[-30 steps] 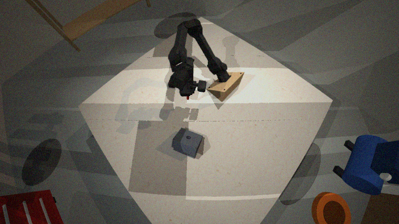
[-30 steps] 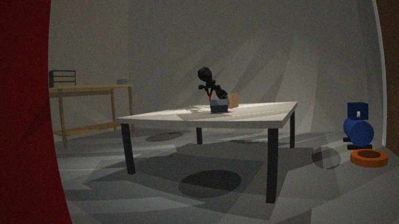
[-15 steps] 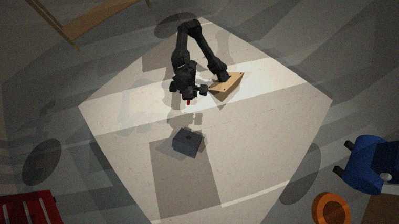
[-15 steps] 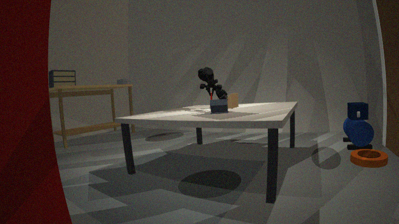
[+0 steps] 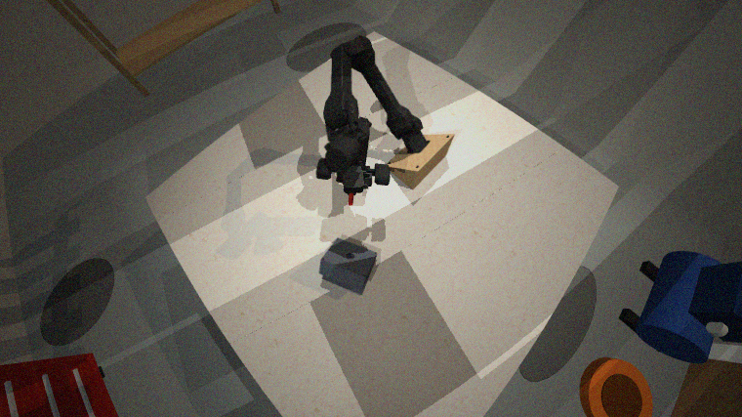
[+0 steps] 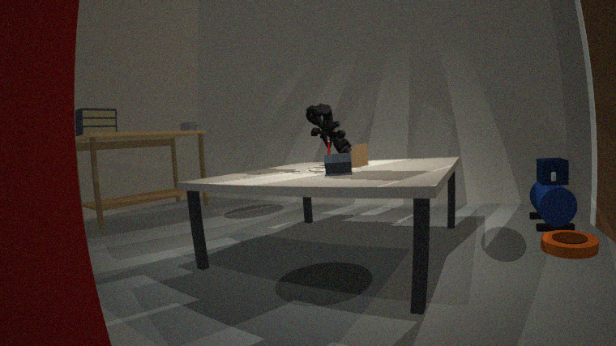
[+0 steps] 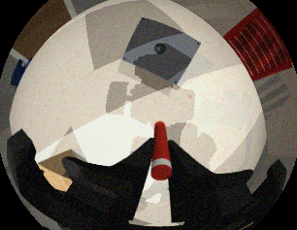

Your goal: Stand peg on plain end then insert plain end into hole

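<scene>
My gripper tip is now 14 cm short of the sloped grey panel, 11 cm to the right of it and 9 cm above it. The rest, counted from my gripper tip: red peg (1 cm behind, 1 cm above).
</scene>
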